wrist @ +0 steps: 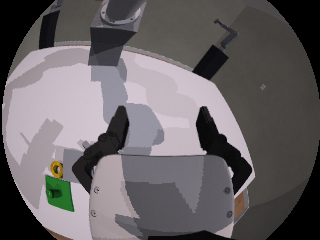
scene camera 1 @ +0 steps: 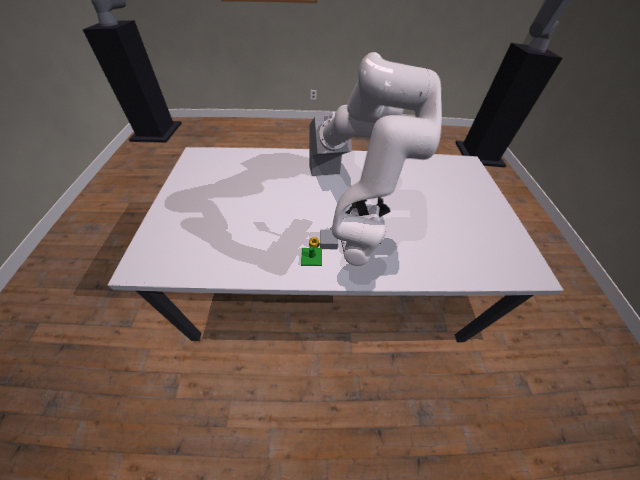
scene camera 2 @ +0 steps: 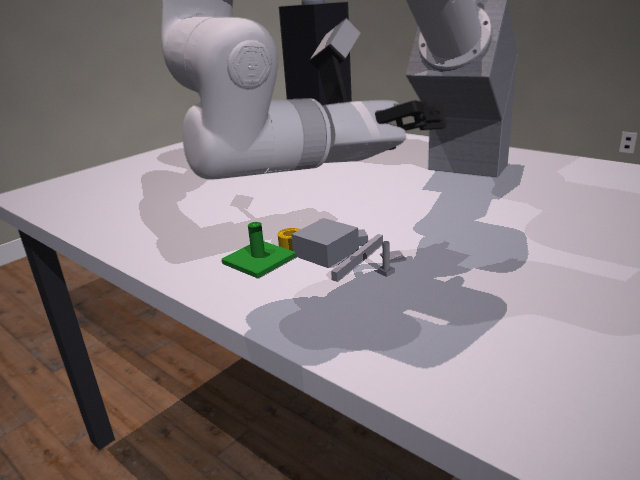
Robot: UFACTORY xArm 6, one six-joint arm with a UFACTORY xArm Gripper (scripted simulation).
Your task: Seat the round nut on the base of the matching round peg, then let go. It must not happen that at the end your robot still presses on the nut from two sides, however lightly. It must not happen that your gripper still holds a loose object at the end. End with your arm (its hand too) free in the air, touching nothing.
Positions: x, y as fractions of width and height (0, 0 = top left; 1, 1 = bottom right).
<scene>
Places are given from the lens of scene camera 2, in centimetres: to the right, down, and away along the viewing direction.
grey block (scene camera 2: 0.51, 0.51): 1, 0, 74
grey bar (scene camera 2: 0.53, 0.56): 3, 4, 71
</scene>
